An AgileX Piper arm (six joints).
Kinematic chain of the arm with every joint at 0, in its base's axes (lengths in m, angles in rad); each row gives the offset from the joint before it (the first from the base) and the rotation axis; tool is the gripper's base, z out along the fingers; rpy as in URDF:
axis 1: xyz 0 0 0.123 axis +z
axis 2: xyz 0 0 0 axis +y
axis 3: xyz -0.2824 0 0.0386 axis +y
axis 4: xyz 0.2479 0 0.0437 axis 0.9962 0 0.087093
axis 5: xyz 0 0 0 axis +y
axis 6: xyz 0.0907 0 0.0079 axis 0.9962 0 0.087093
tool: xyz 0 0 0 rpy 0 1.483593 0
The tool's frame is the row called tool.
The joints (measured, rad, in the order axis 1, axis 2, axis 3, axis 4, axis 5, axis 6), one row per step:
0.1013, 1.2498, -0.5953, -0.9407, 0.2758, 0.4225
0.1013, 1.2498, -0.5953, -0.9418, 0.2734, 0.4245
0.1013, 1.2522, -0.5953, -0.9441, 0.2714, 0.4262
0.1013, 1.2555, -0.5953, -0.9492, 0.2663, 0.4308
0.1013, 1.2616, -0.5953, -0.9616, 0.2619, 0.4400
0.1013, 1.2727, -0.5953, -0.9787, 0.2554, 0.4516
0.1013, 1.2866, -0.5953, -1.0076, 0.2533, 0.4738
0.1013, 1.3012, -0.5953, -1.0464, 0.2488, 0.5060
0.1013, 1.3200, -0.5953, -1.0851, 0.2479, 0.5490
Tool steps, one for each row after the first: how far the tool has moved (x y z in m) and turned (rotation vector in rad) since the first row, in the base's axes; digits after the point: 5 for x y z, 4 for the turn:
0.00011, 0.00017, 0.00009, 0.0017, -0.0017, 0.0009
0.00047, 0.00031, -0.00038, 0.0018, -0.0008, 0.0024
0.00108, 0.00067, -0.00093, 0.0032, -0.0014, 0.0057
0.00203, 0.00091, -0.00205, 0.0013, 0.0001, 0.0094
0.00361, 0.00132, -0.00425, -0.0021, 0.0048, 0.0157
0.00540, 0.00129, -0.00709, -0.0096, 0.0122, 0.0188
0.00744, 0.00138, -0.00992, -0.0165, 0.0169, 0.0229
0.00969, 0.00126, -0.01390, -0.0174, 0.0261, 0.0178

